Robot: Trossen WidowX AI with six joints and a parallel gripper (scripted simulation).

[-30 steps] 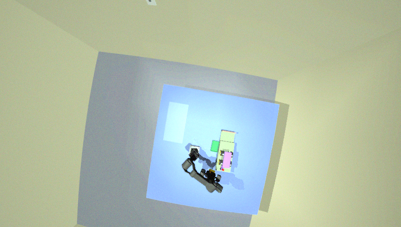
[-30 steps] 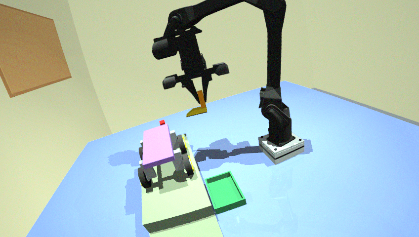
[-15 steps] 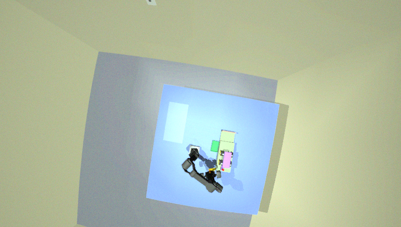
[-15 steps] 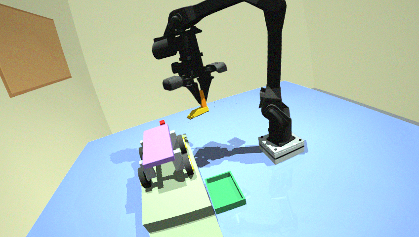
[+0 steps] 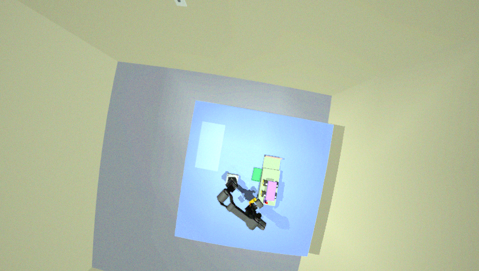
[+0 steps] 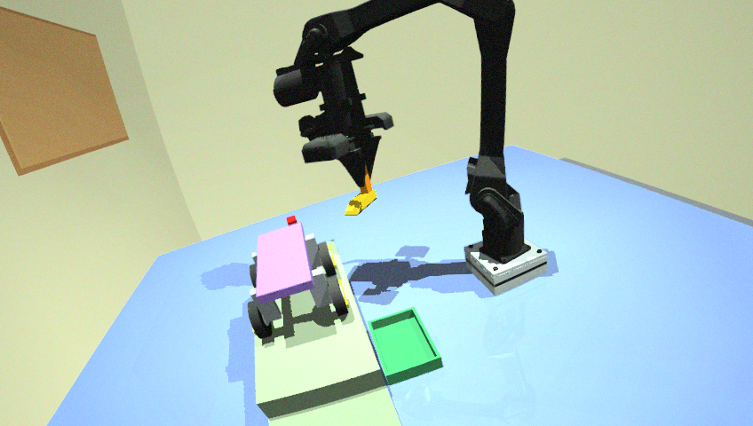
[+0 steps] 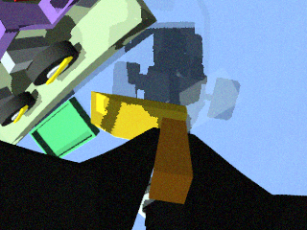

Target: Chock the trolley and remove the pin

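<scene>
My gripper tip is 20 mm short of the yellow chock, 10 mm to the right of it and 10 mm above it. The rest, counted from my gripper tip: red-headed stop pin: 130 mm ahead, 10 mm to the right, 50 mm below; then trolley: 170 mm ahead, 90 mm to the left, 60 mm below; then pale green ramp: 170 mm ahead, 90 mm to the left, 130 mm below.
</scene>
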